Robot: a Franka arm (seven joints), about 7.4 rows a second.
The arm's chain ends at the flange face. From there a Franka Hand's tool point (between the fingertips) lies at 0.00 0.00 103.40 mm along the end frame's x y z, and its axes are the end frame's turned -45 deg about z.
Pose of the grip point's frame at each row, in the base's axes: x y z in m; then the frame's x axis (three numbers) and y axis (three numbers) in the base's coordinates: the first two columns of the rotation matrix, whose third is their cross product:
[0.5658 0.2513 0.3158 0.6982 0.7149 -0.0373 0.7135 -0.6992 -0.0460]
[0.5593 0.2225 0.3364 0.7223 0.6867 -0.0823 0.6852 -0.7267 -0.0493]
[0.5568 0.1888 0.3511 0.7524 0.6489 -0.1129 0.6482 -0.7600 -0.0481]
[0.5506 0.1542 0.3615 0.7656 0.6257 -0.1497 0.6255 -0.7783 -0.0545]
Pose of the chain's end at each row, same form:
[0.5719 0.2507 0.4190 0.9982 0.0111 -0.0589 0.0108 -0.9999 -0.0062]
[0.5690 0.2246 0.4393 0.9953 -0.0283 -0.0931 -0.0262 -0.9994 0.0233]
[0.5689 0.1926 0.4537 0.9904 -0.0786 -0.1138 -0.0737 -0.9962 0.0458]
[0.5662 0.1596 0.4636 0.9837 -0.1079 -0.1444 -0.0991 -0.9928 0.0673]

